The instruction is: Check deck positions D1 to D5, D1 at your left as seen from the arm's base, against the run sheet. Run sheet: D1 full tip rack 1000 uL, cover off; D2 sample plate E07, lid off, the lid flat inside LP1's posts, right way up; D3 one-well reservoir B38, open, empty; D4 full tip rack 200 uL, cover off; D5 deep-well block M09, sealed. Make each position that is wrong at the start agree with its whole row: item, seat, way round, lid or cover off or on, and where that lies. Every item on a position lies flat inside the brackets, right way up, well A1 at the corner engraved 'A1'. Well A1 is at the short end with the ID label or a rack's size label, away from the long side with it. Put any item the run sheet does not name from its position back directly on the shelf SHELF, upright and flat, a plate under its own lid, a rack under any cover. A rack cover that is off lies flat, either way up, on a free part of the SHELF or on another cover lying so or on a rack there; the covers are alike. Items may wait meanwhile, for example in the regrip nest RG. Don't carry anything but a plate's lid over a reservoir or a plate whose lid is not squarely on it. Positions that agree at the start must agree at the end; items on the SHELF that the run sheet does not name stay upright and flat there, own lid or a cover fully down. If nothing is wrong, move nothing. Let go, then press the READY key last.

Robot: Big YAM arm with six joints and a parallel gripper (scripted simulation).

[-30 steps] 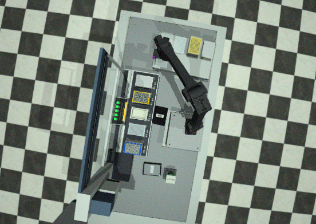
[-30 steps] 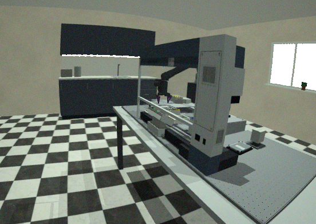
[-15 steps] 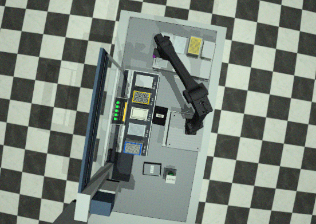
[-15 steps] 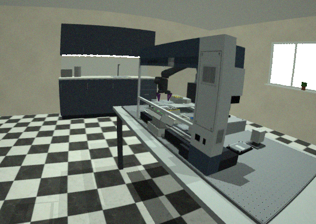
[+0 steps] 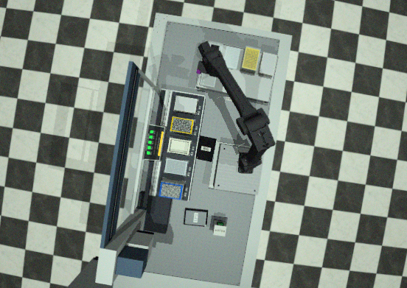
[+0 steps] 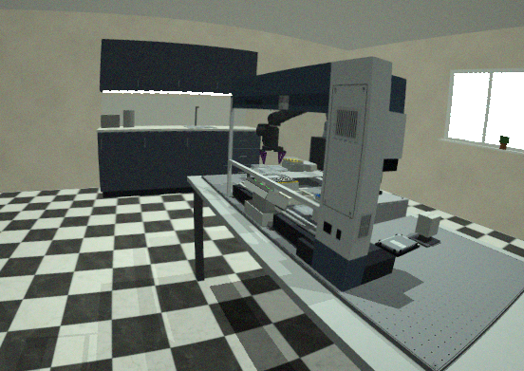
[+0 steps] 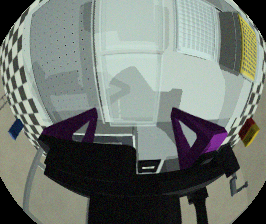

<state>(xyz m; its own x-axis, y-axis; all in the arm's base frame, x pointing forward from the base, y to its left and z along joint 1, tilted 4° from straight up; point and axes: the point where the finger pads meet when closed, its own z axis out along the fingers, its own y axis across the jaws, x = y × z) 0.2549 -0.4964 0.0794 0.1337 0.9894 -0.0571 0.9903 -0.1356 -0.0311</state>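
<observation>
Now: the clear rack cover 60 mm below my hand. Also, from my hand: white-topped block 130 mm ahead, 180 mm to the left, 60 mm below; shelf 170 mm behind, 50 mm to the right, 80 mm below; yellow-framed tip rack 130 mm ahead, 300 mm to the left, 30 mm below.
</observation>
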